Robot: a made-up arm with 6 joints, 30 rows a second.
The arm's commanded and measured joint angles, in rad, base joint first. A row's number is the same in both.
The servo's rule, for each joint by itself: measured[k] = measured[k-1] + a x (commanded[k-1-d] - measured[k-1]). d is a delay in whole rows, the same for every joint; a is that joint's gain. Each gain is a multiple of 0.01, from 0.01 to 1. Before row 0 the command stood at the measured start. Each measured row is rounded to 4 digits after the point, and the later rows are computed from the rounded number. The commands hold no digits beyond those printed.
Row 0, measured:
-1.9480, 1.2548, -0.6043, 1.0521, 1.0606, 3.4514
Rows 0 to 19, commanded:
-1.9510, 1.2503, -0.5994, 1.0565, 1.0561, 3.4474
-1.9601, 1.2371, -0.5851, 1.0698, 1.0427, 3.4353
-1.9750, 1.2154, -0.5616, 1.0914, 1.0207, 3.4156
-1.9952, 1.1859, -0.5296, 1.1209, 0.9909, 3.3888
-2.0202, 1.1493, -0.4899, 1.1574, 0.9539, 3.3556
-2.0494, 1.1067, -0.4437, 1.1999, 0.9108, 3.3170
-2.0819, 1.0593, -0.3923, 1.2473, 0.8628, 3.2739
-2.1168, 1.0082, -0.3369, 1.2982, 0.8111, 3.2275
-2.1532, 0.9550, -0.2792, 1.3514, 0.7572, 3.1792
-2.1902, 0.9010, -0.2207, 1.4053, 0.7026, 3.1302
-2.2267, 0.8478, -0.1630, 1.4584, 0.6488, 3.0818
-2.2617, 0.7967, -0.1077, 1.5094, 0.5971, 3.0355
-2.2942, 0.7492, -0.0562, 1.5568, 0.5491, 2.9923
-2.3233, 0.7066, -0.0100, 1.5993, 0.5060, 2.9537
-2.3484, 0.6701, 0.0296, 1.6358, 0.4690, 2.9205
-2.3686, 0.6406, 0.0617, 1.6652, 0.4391, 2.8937
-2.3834, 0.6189, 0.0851, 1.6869, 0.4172, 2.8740
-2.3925, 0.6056, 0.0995, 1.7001, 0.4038, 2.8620
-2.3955, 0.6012, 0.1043, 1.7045, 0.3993, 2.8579
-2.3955, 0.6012, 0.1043, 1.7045, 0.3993, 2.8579
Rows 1 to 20, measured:
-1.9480, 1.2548, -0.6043, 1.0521, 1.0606, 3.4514
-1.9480, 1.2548, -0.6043, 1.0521, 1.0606, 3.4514
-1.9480, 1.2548, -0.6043, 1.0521, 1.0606, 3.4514
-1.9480, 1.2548, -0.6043, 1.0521, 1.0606, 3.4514
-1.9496, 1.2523, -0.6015, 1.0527, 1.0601, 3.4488
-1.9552, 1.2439, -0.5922, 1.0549, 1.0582, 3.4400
-1.9657, 1.2282, -0.5748, 1.0596, 1.0541, 3.4241
-1.9813, 1.2049, -0.5490, 1.0676, 1.0471, 3.4012
-2.0019, 1.1743, -0.5153, 1.0793, 1.0368, 3.3716
-2.0271, 1.1371, -0.4745, 1.0950, 1.0229, 3.3361
-2.0561, 1.0943, -0.4276, 1.1148, 1.0053, 3.2957
-2.0883, 1.0469, -0.3759, 1.1386, 0.9839, 3.2514
-2.1227, 0.9964, -0.3208, 1.1663, 0.9590, 3.2045
-2.1585, 0.9439, -0.2637, 1.1974, 0.9308, 3.1562
-2.1946, 0.8910, -0.2063, 1.2313, 0.8998, 3.1078
-2.2302, 0.8391, -0.1501, 1.2675, 0.8665, 3.0608
-2.2641, 0.7897, -0.0966, 1.3051, 0.8316, 3.0163
-2.2955, 0.7440, -0.0472, 1.3433, 0.7958, 2.9756
-2.3235, 0.7034, -0.0034, 1.3813, 0.7599, 2.9398
-2.3474, 0.6689, 0.0337, 1.4182, 0.7246, 2.9098
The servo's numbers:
d 4
a 0.53 0.55 0.57 0.13 0.11 0.65

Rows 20 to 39, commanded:
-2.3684, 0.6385, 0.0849, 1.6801, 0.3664, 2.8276
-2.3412, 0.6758, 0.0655, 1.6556, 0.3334, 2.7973
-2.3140, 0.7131, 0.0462, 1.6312, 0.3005, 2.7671
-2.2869, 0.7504, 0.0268, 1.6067, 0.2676, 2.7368
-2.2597, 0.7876, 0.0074, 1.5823, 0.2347, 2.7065
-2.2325, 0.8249, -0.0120, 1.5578, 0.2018, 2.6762
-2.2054, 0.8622, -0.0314, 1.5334, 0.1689, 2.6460
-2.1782, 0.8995, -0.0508, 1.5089, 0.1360, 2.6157
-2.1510, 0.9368, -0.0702, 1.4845, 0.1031, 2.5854
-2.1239, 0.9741, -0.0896, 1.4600, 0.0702, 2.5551
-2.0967, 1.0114, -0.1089, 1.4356, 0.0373, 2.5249
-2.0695, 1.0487, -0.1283, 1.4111, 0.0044, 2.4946
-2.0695, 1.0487, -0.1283, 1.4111, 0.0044, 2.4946
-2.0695, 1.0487, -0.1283, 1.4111, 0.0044, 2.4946
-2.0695, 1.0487, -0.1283, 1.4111, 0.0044, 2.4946
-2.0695, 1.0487, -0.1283, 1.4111, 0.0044, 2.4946
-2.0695, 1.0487, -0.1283, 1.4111, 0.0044, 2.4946
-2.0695, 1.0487, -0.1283, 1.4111, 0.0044, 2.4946
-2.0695, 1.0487, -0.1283, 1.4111, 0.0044, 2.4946
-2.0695, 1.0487, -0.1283, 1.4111, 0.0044, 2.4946
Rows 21 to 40, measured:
-2.3665, 0.6414, 0.0630, 1.4531, 0.6908, 2.8865
-2.3803, 0.6217, 0.0838, 1.4852, 0.6592, 2.8706
-2.3884, 0.6104, 0.0955, 1.5137, 0.6306, 2.8623
-2.3922, 0.6053, 0.1005, 1.5385, 0.6052, 2.8594
-2.3796, 0.6236, 0.0916, 1.5569, 0.5789, 2.8387
-2.3592, 0.6523, 0.0767, 1.5697, 0.5519, 2.8118
-2.3352, 0.6857, 0.0593, 1.5777, 0.5242, 2.7827
-2.3096, 0.7213, 0.0408, 1.5815, 0.4960, 2.7529
-2.2832, 0.7578, 0.0218, 1.5816, 0.4673, 2.7227
-2.2563, 0.7947, 0.0025, 1.5785, 0.4381, 2.6925
-2.2293, 0.8318, -0.0168, 1.5726, 0.4085, 2.6623
-2.2022, 0.8690, -0.0362, 1.5643, 0.3785, 2.6320
-2.1751, 0.9063, -0.0556, 1.5539, 0.3482, 2.6017
-2.1480, 0.9436, -0.0750, 1.5417, 0.3176, 2.5714
-2.1208, 0.9809, -0.0943, 1.5279, 0.2868, 2.5412
-2.0936, 1.0182, -0.1137, 1.5127, 0.2557, 2.5109
-2.0808, 1.0350, -0.1220, 1.4995, 0.2281, 2.5003
-2.0748, 1.0425, -0.1256, 1.4880, 0.2035, 2.4966
-2.0720, 1.0459, -0.1271, 1.4780, 0.1816, 2.4953
-2.0707, 1.0474, -0.1278, 1.4693, 0.1621, 2.4948

